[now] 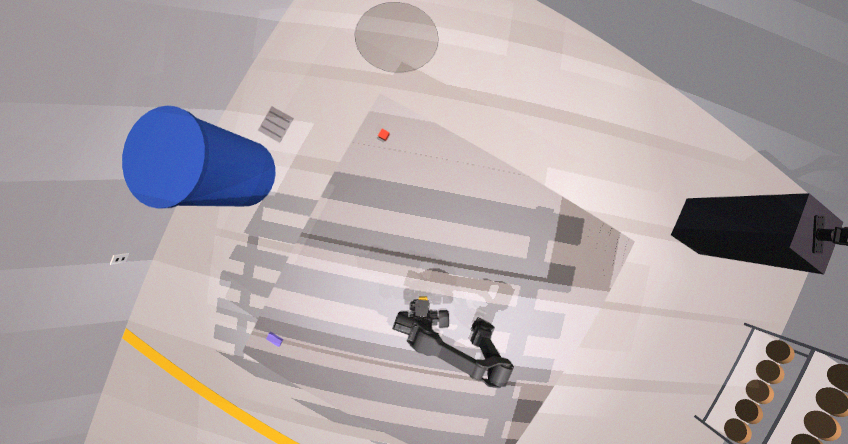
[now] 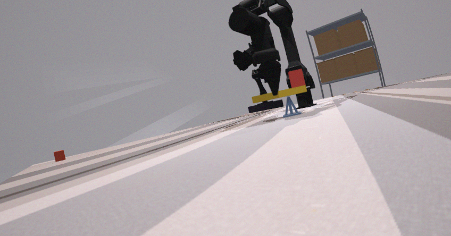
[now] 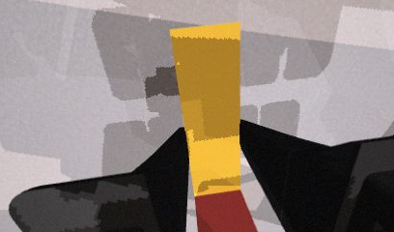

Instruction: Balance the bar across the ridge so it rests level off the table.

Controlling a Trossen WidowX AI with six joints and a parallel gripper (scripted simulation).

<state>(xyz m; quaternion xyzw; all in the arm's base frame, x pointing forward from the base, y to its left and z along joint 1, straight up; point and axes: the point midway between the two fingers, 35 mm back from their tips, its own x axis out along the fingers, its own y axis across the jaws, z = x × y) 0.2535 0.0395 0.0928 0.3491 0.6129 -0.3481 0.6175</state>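
My gripper tip is now 3 cm to the right of the yellow bar, 2 cm below it and 2 cm past it. From my gripper tip the other things lie so: small red cube 54 cm to the right, 49 cm ahead, 4 cm below; small purple block 49 cm ahead, 46 cm to the left, 5 cm below.
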